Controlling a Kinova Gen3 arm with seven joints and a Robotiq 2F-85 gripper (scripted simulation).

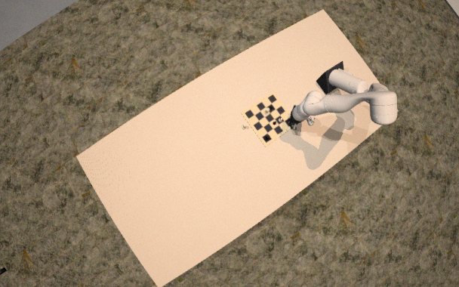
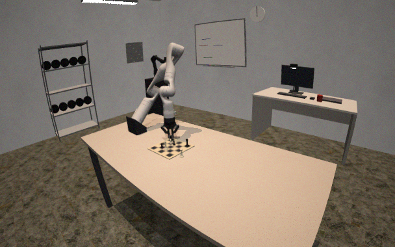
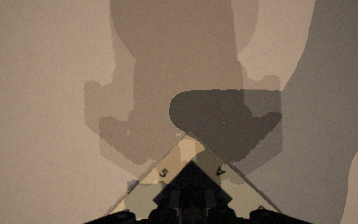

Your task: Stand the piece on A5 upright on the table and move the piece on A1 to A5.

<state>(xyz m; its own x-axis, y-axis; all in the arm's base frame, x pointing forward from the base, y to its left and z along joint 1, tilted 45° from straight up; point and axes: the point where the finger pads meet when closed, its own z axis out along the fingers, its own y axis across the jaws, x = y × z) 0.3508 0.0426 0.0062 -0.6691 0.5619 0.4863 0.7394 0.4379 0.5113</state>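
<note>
The white pawn is 4 cm to the right of my hand, 3 cm ahead of it and 2 cm below it. From my hand the other things lie so: chessboard (8 cm to the right, 7 cm ahead, 3 cm below).
</note>
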